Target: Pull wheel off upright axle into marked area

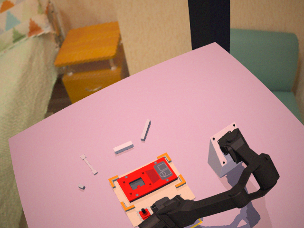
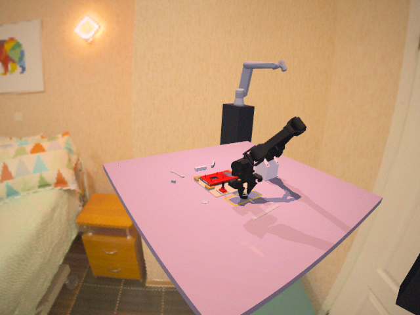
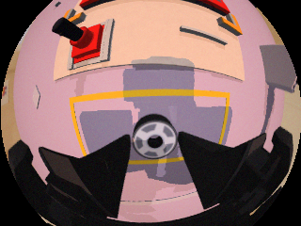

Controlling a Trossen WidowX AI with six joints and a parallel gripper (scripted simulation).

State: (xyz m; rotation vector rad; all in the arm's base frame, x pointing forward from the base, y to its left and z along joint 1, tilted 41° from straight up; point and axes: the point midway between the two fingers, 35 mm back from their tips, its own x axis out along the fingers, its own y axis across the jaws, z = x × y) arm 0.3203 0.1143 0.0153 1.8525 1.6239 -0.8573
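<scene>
Now: gripper tip right at the wheel.
</scene>
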